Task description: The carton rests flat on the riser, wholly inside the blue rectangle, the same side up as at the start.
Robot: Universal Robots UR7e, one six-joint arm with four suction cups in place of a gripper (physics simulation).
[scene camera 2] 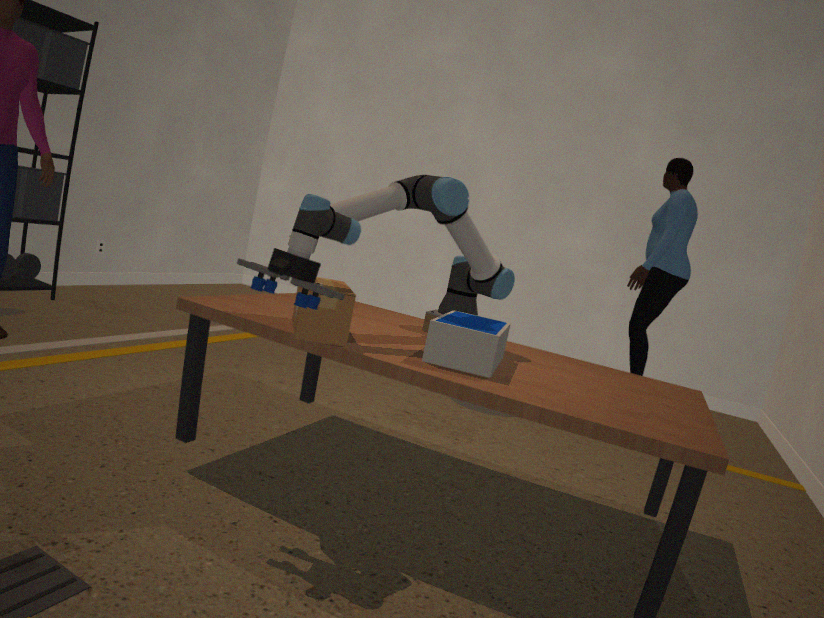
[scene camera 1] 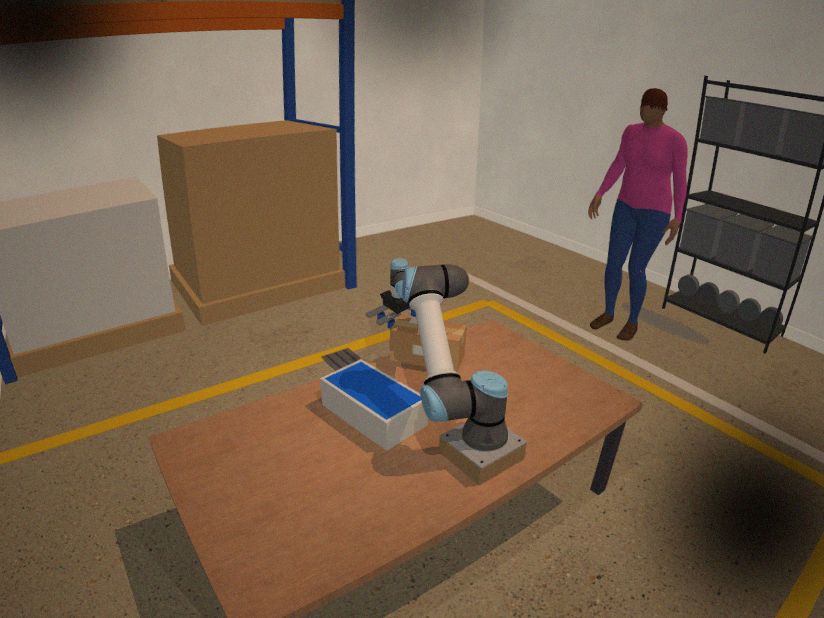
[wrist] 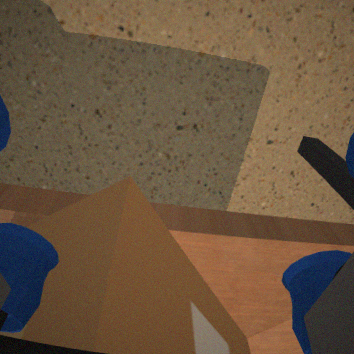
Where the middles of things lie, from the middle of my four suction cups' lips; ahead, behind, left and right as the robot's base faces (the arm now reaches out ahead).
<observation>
Now: suction cup 210 mm past the brown carton (scene camera 2: pixel 330 323), 50 mm above it and 20 mm to the right of it. Also, from my suction cup: riser (scene camera 1: pixel 385 410) (450 mm to the left, 380 mm behind, 60 mm below).
</observation>
